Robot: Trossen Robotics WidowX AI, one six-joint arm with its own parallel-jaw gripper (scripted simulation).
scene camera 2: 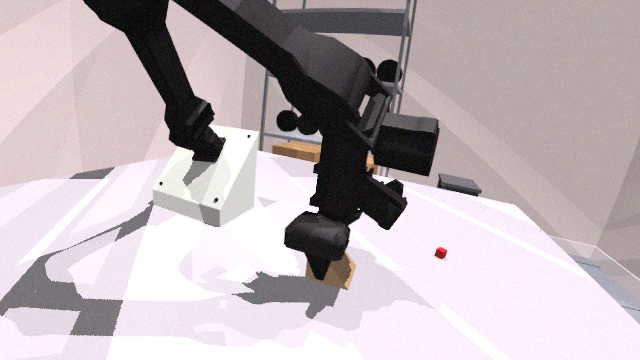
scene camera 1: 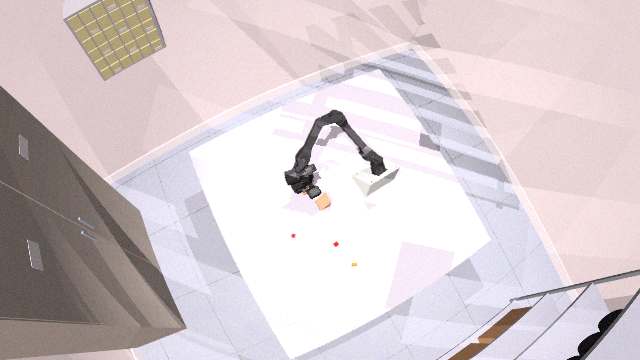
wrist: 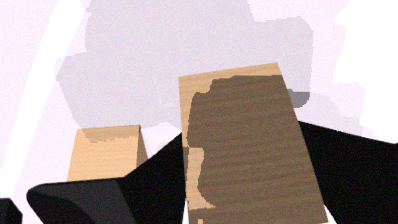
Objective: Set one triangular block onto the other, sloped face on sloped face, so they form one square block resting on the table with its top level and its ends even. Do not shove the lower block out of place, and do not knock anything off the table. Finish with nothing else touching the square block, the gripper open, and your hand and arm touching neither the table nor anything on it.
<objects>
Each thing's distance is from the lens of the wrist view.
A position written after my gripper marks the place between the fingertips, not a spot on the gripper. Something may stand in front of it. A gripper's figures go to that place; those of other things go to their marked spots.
my gripper point(wrist: 234, 131): 0.11 m
triangular wooden block point(wrist: 243, 148): 0.09 m
triangular wooden block point(wrist: 109, 152): 0.16 m
</objects>
